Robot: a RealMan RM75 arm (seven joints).
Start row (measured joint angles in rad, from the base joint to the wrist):
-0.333, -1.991, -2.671, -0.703, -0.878, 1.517, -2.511
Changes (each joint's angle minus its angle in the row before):
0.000, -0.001, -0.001, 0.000, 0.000, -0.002, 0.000
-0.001, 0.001, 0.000, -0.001, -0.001, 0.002, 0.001
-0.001, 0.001, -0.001, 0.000, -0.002, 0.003, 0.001
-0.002, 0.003, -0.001, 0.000, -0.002, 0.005, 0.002
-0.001, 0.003, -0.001, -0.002, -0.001, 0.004, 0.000
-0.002, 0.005, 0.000, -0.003, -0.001, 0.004, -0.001
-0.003, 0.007, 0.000, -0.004, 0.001, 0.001, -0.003
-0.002, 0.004, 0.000, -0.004, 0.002, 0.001, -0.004
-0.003, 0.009, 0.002, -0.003, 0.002, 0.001, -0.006
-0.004, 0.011, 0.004, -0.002, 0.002, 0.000, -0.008
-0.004, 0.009, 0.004, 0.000, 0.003, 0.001, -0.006
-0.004, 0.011, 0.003, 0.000, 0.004, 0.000, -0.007
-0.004, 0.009, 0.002, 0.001, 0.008, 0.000, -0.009
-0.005, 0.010, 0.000, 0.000, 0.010, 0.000, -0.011
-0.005, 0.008, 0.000, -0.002, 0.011, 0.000, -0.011
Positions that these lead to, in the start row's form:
-0.333, -1.992, -2.672, -0.703, -0.878, 1.515, -2.511
-0.334, -1.991, -2.672, -0.704, -0.879, 1.517, -2.510
-0.335, -1.990, -2.673, -0.704, -0.881, 1.520, -2.509
-0.337, -1.987, -2.674, -0.704, -0.883, 1.525, -2.507
-0.338, -1.984, -2.675, -0.706, -0.884, 1.529, -2.507
-0.340, -1.979, -2.675, -0.709, -0.885, 1.533, -2.508
-0.343, -1.972, -2.675, -0.713, -0.884, 1.534, -2.511
-0.345, -1.968, -2.675, -0.717, -0.882, 1.535, -2.515
-0.348, -1.959, -2.673, -0.720, -0.880, 1.536, -2.521
-0.352, -1.948, -2.669, -0.722, -0.878, 1.536, -2.529
-0.356, -1.939, -2.665, -0.722, -0.875, 1.537, -2.535
-0.360, -1.928, -2.662, -0.722, -0.871, 1.537, -2.542
-0.364, -1.919, -2.660, -0.721, -0.863, 1.537, -2.551
-0.369, -1.909, -2.660, -0.721, -0.853, 1.537, -2.562
-0.374, -1.901, -2.660, -0.723, -0.842, 1.537, -2.573

